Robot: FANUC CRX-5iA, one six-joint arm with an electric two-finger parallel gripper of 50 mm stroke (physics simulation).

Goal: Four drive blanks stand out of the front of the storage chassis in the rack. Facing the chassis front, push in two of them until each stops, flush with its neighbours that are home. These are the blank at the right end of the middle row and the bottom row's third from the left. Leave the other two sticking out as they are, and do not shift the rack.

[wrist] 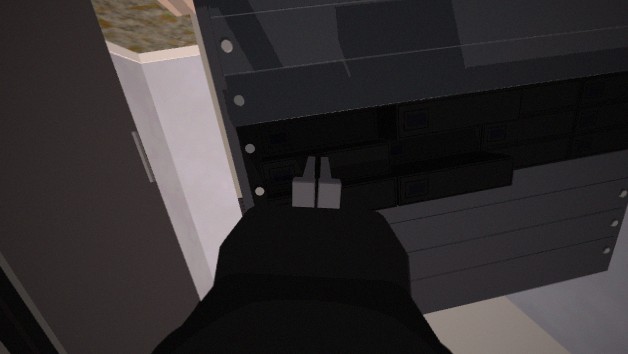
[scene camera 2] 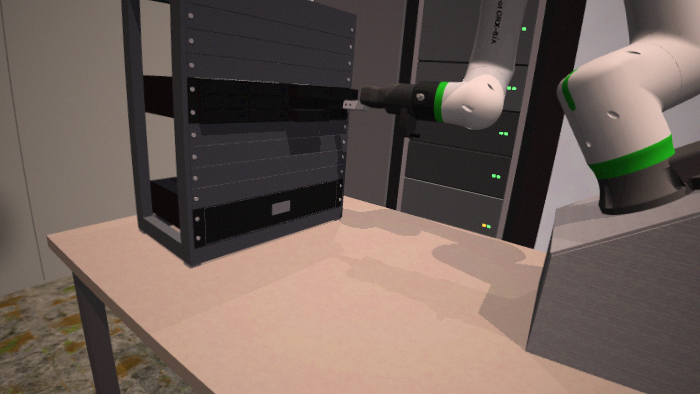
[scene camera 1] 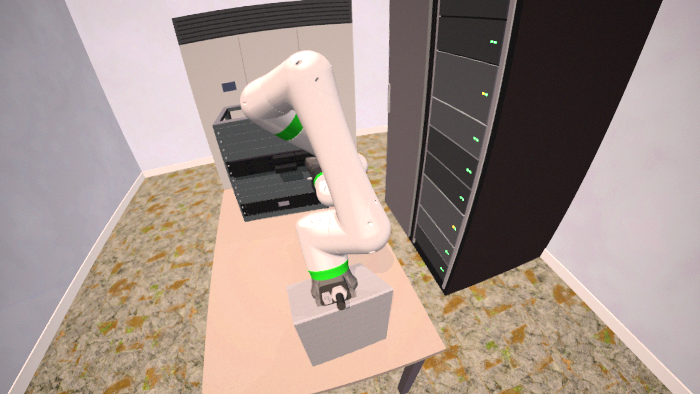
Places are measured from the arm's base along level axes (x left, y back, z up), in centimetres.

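Where they show: gripper, fingertip midpoint: (wrist: 317,169) (scene camera 2: 344,104) (scene camera 1: 309,160); arm's base at its link origin: (scene camera 2: 647,197) (scene camera 1: 334,288).
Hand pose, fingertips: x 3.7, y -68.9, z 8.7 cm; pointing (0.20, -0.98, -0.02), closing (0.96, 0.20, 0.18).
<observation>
Each offset is from my fingertips to the top centre of the thing. "spot": to the spot under its first point. Level surfaces: height alone.
The wrist view shows the chassis (scene camera 2: 195,102) (wrist: 254,170) upside down, bottom row uppermost and right end at left. The middle row's right-end blank @(dy -6.0, dx +1.3, dz +1.4 cm) (wrist: 357,162) stands out. The bottom row's third from the left (wrist: 460,112) also stands out. Protruding too are a top-row blank @(dy -4.6, dx +12.2, dz +4.2 cm) (wrist: 457,180) beside the right-end column and, less clearly, the middle row's second from the left (wrist: 530,134). My gripper (scene camera 2: 346,104) (wrist: 317,169) is shut and empty, its tips over the middle row's right-end blank. Contact cannot be told; the fingers hide part of that blank.
The open rack @(spot: dy -1.9, dx +41.5, dz -3.4 cm) (scene camera 1: 230,175) (scene camera 2: 182,165) stands on the table @(dz -35.9 cm) (scene camera 1: 250,300) (scene camera 2: 300,310), with flat panels above and below the chassis. A tall dark server cabinet (scene camera 1: 560,125) (scene camera 2: 520,210) stands to the right. The arm's grey pedestal (scene camera 1: 345,335) (scene camera 2: 615,300) is on the table.
</observation>
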